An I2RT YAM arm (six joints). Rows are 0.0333 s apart.
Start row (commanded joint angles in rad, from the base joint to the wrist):
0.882, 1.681, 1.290, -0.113, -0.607, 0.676
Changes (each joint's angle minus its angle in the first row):
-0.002, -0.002, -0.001, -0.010, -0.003, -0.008
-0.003, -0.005, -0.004, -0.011, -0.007, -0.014
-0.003, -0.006, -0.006, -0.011, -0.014, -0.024
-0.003, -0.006, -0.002, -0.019, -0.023, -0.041
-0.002, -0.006, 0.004, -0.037, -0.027, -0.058
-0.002, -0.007, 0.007, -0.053, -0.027, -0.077
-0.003, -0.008, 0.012, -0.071, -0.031, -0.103
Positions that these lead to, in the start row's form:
0.880, 1.679, 1.289, -0.123, -0.610, 0.668
0.879, 1.676, 1.286, -0.124, -0.614, 0.662
0.879, 1.675, 1.284, -0.124, -0.621, 0.652
0.879, 1.675, 1.288, -0.132, -0.630, 0.635
0.880, 1.675, 1.294, -0.150, -0.634, 0.618
0.880, 1.674, 1.297, -0.166, -0.634, 0.599
0.879, 1.673, 1.302, -0.184, -0.638, 0.573

